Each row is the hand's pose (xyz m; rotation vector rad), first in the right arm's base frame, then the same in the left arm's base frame.
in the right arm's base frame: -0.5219 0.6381 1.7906 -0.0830 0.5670 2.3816
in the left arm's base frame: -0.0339 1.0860 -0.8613 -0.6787 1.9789 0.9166
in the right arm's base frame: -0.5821 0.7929 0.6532 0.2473 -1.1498 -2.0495
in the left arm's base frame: -0.3064 -0.0245 -0.9786 -0.7709 -2.6880 -0.8229
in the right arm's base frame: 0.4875 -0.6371 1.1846 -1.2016 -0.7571 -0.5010
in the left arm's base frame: 0.2407 0.4619 0.7347 -2.9439 -0.9660 -0.2996
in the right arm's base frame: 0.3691 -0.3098 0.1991 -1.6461 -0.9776 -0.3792
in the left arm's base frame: 0.0182 -0.5127 0.4297 2.6442 0.7422 -0.0762
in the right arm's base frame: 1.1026 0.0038 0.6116 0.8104 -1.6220 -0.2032
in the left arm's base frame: 0.8923 -0.3073 0.4164 -0.8410 -1.4839 0.7735
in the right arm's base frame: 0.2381 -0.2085 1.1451 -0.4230 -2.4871 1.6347
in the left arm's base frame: 0.1696 0.4174 0.2444 -1.1088 -0.3825 2.8808
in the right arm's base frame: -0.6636 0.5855 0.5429 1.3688 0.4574 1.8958
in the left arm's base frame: -0.4841 -0.0865 -0.8162 0.1697 1.0890 0.6531
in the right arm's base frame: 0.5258 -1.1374 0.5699 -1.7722 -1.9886 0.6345
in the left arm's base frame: -0.0630 -0.0742 1.2347 1.9256 0.4561 -1.5240
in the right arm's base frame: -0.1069 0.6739 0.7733 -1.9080 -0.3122 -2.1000
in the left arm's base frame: 0.1028 0.0095 -0.6857 1.2246 1.0788 1.1117
